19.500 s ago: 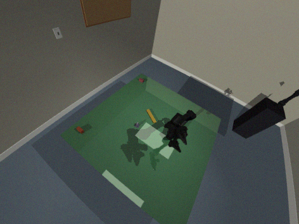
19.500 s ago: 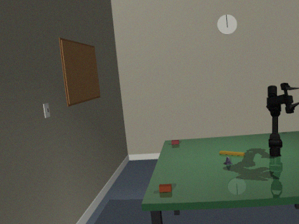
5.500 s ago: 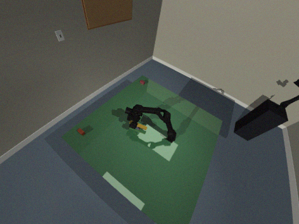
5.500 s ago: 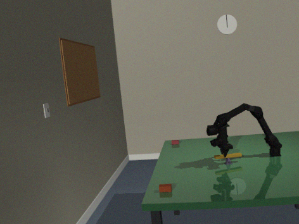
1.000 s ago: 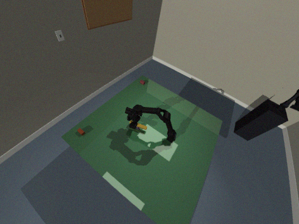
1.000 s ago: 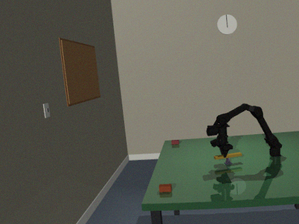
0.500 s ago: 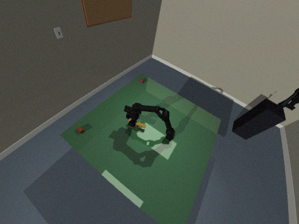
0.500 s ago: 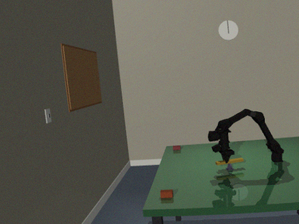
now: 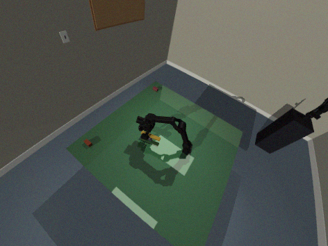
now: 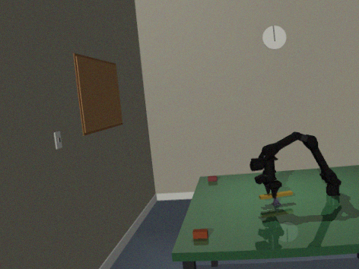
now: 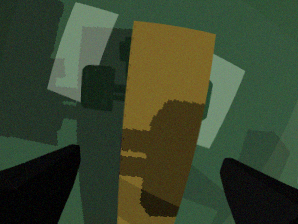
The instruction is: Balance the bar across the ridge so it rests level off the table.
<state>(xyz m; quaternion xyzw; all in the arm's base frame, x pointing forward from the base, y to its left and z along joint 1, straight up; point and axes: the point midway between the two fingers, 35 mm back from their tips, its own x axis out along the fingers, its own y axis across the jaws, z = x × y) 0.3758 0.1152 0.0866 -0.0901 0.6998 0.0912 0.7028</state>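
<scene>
My gripper tip is 30 mm past the yellow bar and 10 mm to the left of it.
</scene>
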